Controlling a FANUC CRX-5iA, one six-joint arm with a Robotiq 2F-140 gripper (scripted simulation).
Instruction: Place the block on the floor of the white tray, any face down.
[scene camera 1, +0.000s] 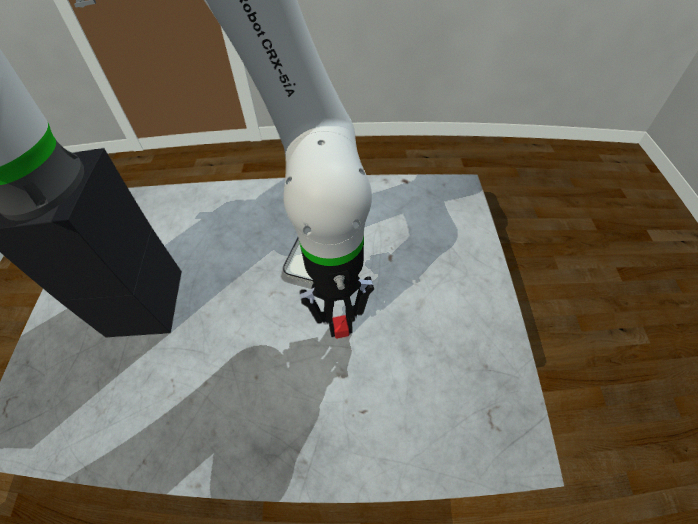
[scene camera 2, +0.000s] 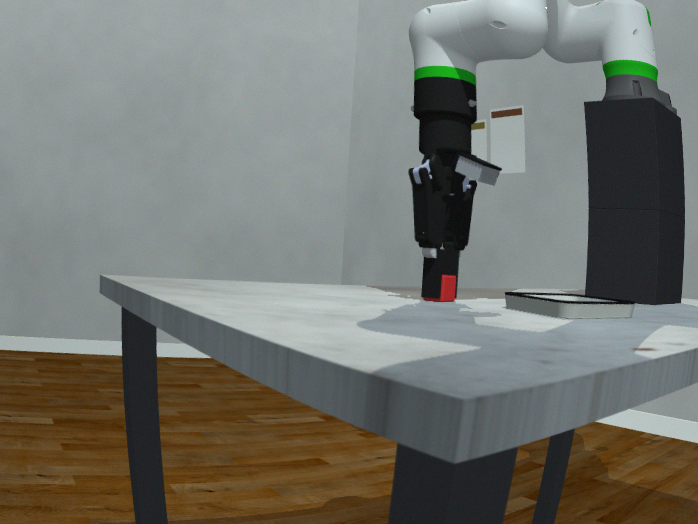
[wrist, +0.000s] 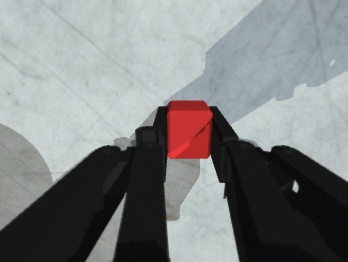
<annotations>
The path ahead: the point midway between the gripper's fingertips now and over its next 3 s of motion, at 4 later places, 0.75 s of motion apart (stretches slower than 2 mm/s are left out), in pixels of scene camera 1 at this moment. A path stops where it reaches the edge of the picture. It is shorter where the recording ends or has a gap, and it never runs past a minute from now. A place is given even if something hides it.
The gripper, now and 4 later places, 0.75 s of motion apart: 340, 329; 339, 324; 335, 303; 316, 239; 318, 248
</annotations>
